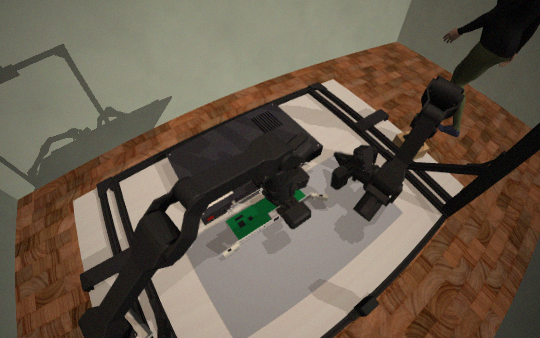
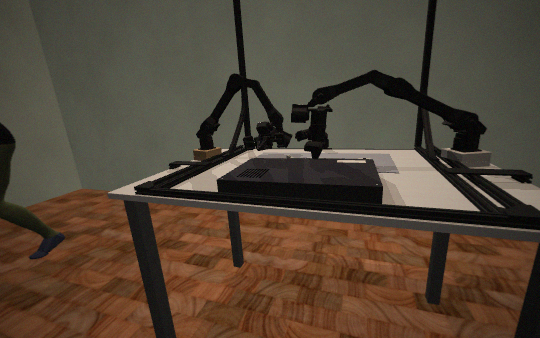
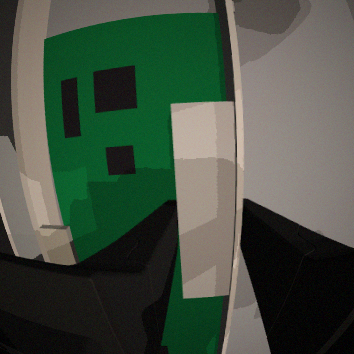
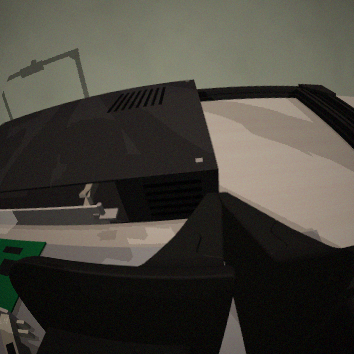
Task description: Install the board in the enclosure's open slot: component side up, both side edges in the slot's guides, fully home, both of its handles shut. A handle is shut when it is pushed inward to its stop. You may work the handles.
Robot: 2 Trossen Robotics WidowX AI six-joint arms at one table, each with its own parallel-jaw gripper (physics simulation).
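Frame: origin at the left arm's base, x ahead, y left, z up, level; centimetres.
Where they show: left gripper, fingertip midpoint: (image 1: 283, 210) (image 3: 206, 208); right gripper, fingertip midpoint: (image 1: 334, 153) (image 2: 258, 150) (image 4: 215, 202); left arm's base, link origin: (image 1: 120, 334) (image 2: 465, 150); right arm's base, link origin: (image 2: 207, 148).
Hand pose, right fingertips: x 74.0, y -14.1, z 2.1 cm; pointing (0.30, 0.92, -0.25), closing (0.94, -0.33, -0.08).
Note:
Things, the pixels of their centre, and the offset from my right fingertips. "pt": a spot on its surface instead. Level surfaces: height alone.
- black enclosure, body centre: (image 4: 45, 147) (image 2: 301, 175) (image 1: 244, 155) dx -14.3, dy +24.1, dz -4.5 cm
- pale bar, surface spot: (image 4: 50, 215) pt dx -11.2, dy +9.2, dz -5.1 cm
- grey mat, surface height: dz -6.8 cm
- white table, surface height: dz -7.0 cm
The green board (image 1: 252, 217) (image 3: 150, 130) (image 4: 20, 265) is component side up in front of the black enclosure (image 1: 235, 137) (image 2: 300, 172) (image 4: 125, 135). Its far edge is close to a pale bar (image 3: 30, 110) (image 4: 50, 215) across the enclosure's front; whether its side edges meet the slot's guides cannot be told. My left gripper (image 1: 286, 210) (image 2: 314, 156) (image 3: 206, 208) is shut on the pale block at the board's front edge. The board's handles (image 1: 231, 250) (image 1: 320, 196) stick out at both ends of the front edge. My right gripper (image 1: 340, 158) (image 2: 289, 138) (image 4: 215, 202) is shut and empty, right of the board.
A grey mat (image 1: 300, 280) lies under the board on the white table (image 1: 350, 295). Black frame rails (image 1: 350, 117) (image 2: 325, 205) run along the table's sides and back. A person (image 1: 480, 55) (image 2: 15, 200) stands beyond the table.

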